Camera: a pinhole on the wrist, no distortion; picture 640 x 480 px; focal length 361.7 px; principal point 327.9 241.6 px. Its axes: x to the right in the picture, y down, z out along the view. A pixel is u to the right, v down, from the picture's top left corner.
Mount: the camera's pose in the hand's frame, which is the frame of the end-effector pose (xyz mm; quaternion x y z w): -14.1 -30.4 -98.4 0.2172 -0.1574 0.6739 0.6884
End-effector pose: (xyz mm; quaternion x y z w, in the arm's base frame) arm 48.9 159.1 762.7 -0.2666 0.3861 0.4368 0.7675
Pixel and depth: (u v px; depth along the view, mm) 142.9 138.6 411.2
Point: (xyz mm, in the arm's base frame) 506.9 118.4 766.1
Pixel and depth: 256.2 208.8 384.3
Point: 387.8 182.5 850.9
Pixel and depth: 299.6 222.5 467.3
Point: 427.7 246.3 904.8
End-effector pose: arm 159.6 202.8 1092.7 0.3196 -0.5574 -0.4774 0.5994
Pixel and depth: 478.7 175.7 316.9
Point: -92.0 143.2 1088.2
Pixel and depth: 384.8 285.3 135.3
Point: 114.6 197.4 1016.5
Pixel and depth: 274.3 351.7 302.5
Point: -24.1 227.1 882.5
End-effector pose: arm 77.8 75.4 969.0 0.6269 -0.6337 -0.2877 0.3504
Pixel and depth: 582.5 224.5 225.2
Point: -56.3 41.7 860.6
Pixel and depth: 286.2 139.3 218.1
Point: 120.2 -0.4 801.6
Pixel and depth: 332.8 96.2 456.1
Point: 12.3 -160.7 614.3
